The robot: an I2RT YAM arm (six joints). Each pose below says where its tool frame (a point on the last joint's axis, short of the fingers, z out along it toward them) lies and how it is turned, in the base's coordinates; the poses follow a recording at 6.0 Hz.
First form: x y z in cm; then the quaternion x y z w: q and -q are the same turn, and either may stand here.
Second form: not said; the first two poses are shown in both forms.
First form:
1: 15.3, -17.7, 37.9, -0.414, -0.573, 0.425, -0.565
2: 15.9, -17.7, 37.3, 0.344, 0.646, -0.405, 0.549
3: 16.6, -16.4, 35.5, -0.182, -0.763, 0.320, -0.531
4: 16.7, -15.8, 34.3, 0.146, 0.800, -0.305, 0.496
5: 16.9, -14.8, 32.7, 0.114, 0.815, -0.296, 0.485
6: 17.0, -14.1, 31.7, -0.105, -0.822, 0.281, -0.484
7: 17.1, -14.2, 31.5, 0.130, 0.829, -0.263, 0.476
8: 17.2, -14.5, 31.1, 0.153, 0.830, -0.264, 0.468
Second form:
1: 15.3, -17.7, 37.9, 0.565, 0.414, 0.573, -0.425
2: 15.9, -17.7, 37.3, 0.549, 0.344, 0.646, -0.405
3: 16.6, -16.4, 35.5, 0.531, 0.182, 0.763, -0.320
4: 16.7, -15.8, 34.3, 0.496, 0.146, 0.800, -0.305
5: 16.9, -14.8, 32.7, 0.485, 0.114, 0.815, -0.296
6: 17.0, -14.1, 31.7, 0.484, 0.105, 0.822, -0.281
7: 17.1, -14.2, 31.5, 0.476, 0.130, 0.829, -0.263
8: 17.2, -14.5, 31.1, 0.468, 0.153, 0.830, -0.264
